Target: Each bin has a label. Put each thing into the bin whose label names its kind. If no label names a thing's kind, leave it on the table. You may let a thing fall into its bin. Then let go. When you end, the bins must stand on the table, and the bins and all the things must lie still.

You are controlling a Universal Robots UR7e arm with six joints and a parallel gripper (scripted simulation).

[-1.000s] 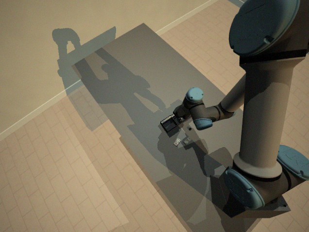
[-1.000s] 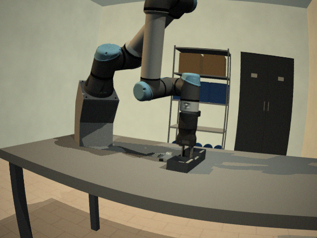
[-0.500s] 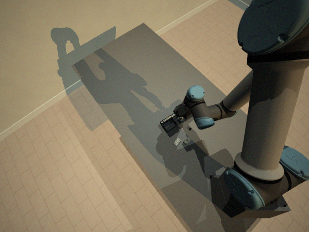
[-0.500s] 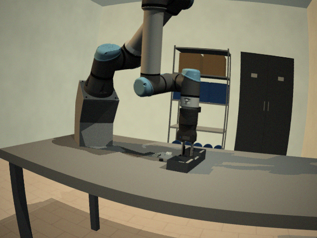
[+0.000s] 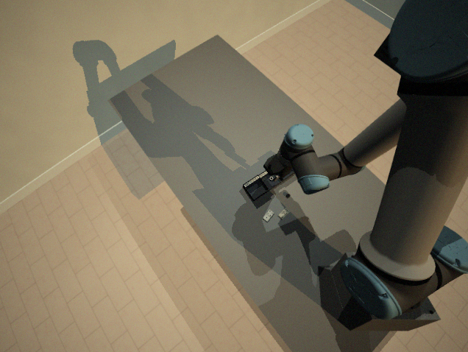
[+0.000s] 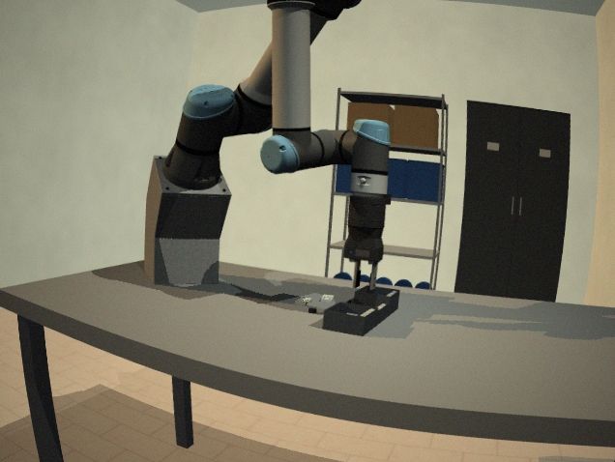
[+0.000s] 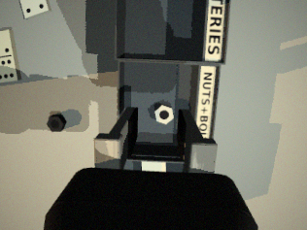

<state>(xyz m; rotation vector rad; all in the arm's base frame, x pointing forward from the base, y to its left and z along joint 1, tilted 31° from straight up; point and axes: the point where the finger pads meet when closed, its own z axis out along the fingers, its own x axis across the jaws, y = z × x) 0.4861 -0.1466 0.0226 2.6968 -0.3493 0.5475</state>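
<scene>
Right now my hand is 11 cm past the dark hex nut, 1 cm to the right of it and 8 cm above it. From my hand the other things lie so: pale hex nut (1 cm to the right, 7 cm below).
</scene>
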